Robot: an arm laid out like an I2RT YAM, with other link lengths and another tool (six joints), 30 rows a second.
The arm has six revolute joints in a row. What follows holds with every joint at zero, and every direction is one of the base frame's. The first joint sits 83.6 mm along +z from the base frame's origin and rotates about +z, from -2.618 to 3.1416 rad. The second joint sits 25.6 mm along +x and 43.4 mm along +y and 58.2 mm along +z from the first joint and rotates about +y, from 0 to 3.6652 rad. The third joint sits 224.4 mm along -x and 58.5 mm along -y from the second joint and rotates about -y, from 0 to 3.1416 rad. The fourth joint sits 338.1 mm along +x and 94.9 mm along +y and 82.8 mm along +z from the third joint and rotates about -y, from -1.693 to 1.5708 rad. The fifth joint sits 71.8 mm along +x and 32.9 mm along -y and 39.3 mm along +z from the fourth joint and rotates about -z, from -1.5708 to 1.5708 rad. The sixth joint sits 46.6 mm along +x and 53.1 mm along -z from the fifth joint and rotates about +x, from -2.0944 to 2.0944 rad. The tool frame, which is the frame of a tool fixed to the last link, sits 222 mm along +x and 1 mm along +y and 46 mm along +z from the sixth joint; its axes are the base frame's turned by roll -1.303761, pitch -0.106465 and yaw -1.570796 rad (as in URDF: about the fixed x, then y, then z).
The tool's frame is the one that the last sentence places.
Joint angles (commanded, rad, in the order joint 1, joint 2, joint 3, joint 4, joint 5, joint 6), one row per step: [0.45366 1.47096 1.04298 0.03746 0.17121 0.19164]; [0.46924 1.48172 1.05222 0.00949 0.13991 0.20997]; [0.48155 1.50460 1.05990 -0.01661 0.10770 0.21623]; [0.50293 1.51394 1.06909 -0.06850 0.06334 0.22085]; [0.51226 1.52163 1.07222 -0.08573 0.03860 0.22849]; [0.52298 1.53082 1.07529 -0.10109 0.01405 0.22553]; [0.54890 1.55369 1.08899 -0.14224 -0.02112 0.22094]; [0.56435 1.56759 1.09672 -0.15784 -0.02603 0.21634]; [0.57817 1.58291 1.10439 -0.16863 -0.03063 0.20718]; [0.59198 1.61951 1.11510 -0.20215 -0.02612 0.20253]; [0.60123 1.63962 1.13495 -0.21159 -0.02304 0.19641]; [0.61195 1.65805 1.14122 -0.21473 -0.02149 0.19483]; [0.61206 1.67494 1.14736 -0.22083 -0.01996 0.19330]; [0.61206 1.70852 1.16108 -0.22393 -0.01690 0.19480]
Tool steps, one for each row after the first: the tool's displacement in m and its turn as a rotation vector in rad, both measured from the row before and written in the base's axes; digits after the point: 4 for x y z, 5 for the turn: [-0.0075 0.0162 -0.0105 0.01409 0.03677 0.03720]; [-0.0072 0.0149 -0.0185 -0.00133 0.04489 0.03879]; [-0.0156 0.0210 -0.0169 -0.00251 0.05725 0.05842]; [-0.0074 0.0102 -0.0085 0.00619 0.02793 0.02693]; [-0.0082 0.0112 -0.0088 -0.00179 0.02379 0.03324]; [-0.0175 0.0208 -0.0183 -0.01237 0.05116 0.05782]; [-0.0077 0.0090 -0.0085 -0.01221 0.01791 0.02212]; [-0.0067 0.0085 -0.0079 -0.01371 0.01280 0.02297]; [-0.0093 0.0035 -0.0259 -0.03811 0.04586 0.01320]; [-0.0013 0.0058 -0.0030 -0.01086 0.00417 0.01091]; [-0.0043 0.0052 -0.0086 -0.01052 0.01128 0.01060]; [-0.0005 -0.0006 -0.0085 -0.01143 0.01252 0.00001]; [0.0010 -0.0004 -0.0137 -0.01404 0.01823 -0.00325]
